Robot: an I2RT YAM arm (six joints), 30 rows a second.
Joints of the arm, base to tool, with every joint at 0 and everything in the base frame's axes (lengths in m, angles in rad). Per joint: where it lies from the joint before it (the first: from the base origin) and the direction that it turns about. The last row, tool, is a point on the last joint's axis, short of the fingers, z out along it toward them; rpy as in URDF.
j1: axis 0 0 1 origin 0 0 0.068
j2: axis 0 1 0 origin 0.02 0.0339 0.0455
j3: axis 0 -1 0 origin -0.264 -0.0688 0
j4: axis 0 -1 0 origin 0.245 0.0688 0.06
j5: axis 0 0 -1 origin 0.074 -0.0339 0.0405
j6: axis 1 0 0 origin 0.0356 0 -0.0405
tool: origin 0 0 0 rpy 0 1.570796 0
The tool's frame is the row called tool.
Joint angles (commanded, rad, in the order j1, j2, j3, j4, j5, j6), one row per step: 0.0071, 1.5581, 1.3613, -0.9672, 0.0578, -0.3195; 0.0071, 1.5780, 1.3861, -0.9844, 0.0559, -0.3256; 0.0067, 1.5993, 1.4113, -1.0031, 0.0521, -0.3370; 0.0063, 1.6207, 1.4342, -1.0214, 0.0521, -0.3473; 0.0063, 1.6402, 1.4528, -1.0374, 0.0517, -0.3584; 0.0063, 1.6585, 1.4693, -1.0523, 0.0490, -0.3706; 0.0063, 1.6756, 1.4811, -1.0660, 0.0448, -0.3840; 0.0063, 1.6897, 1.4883, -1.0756, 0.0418, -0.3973; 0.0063, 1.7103, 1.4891, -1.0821, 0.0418, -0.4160; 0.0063, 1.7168, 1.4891, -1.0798, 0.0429, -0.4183; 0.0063, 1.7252, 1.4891, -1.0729, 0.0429, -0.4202; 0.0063, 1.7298, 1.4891, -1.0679, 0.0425, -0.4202
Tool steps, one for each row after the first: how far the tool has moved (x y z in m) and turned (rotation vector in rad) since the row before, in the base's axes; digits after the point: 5 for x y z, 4 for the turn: 0.00396, 0.00010, 0.00072, -0.0007, 0.0126, 0.0063; 0.00407, 0.00004, 0.00026, -0.0009, 0.0154, 0.0116; 0.00391, -0.00010, -0.00051, -0.0038, 0.0173, 0.0092; 0.00341, 0.00004, -0.00118, -0.0036, 0.0175, 0.0105; 0.00311, 0.00012, -0.00144, -0.0016, 0.0173, 0.0124; 0.00258, 0.00017, -0.00243, -0.0003, 0.0196, 0.0140; 0.00205, 0.00012, -0.00270, -0.0012, 0.0171, 0.0136; 0.00277, 0.00002, -0.00649, -0.0053, 0.0270, 0.0180; 0.00128, -0.00003, -0.00200, -0.0017, 0.0043, 0.0019; 0.00205, 0.00001, -0.00249, -0.0005, 0.0016, 0.0018; 0.00124, 0.00002, -0.00134, 0.0004, -0.0004, 0.0001
